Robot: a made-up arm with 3 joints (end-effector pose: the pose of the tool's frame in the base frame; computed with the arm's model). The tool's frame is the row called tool.
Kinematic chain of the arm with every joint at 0, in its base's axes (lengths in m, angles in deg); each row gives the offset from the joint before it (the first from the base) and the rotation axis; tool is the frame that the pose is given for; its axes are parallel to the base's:
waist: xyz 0 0 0.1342 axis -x
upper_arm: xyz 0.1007 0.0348 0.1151 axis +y
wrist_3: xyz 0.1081 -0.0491 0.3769 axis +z
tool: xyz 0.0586 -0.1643 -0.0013
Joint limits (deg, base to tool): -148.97..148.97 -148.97..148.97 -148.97..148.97
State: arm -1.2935 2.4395 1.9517
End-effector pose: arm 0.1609 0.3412 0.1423 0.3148 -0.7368 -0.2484 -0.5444
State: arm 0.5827 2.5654 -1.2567
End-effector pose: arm 0.3305 -0.2018 0.0475 0.0583 -0.6059 0.6950 -0.3828
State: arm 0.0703 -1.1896 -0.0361
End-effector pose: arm -0.1881 -0.1518 0.5499 0.8280 -0.0190 -0.5604 0.0047
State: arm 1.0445 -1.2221 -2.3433
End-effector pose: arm -0.2695 0.1988 0.1822 0.5396 0.2994 -0.5697 -0.5428
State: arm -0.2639 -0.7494 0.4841
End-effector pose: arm 0.0179 -0.2716 0.6317 0.9072 0.0319 -0.3816 0.1744
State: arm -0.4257 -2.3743 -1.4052
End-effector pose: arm -0.1282 -0.0135 -0.0762 0.1526 0.6460 -0.6406 -0.3859
